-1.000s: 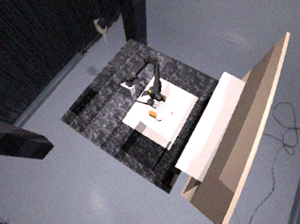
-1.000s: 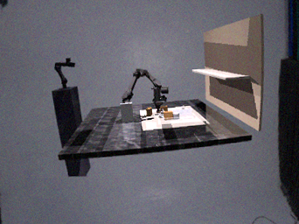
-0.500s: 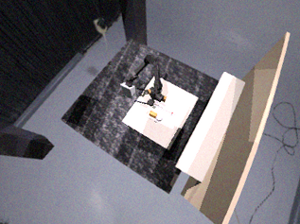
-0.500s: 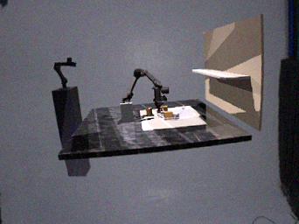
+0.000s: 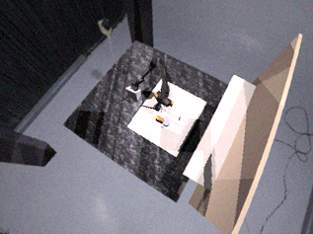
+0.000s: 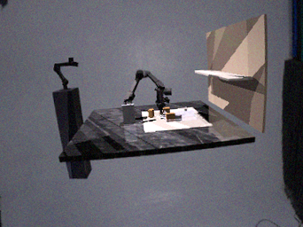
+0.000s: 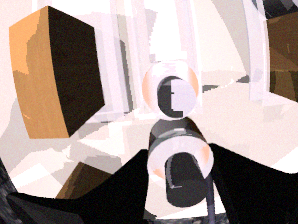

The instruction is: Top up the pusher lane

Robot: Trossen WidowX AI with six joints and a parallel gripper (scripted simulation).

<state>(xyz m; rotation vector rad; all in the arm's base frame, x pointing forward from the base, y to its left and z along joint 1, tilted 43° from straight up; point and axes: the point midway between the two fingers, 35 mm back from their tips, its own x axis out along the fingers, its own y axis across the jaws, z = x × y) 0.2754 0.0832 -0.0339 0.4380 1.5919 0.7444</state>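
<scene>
My gripper tip is now 190 mm short of the lane and 40 mm above it. Round my gripper tip: shelf board: 550 mm ahead, 310 mm above, 30 mm to the left.
</scene>
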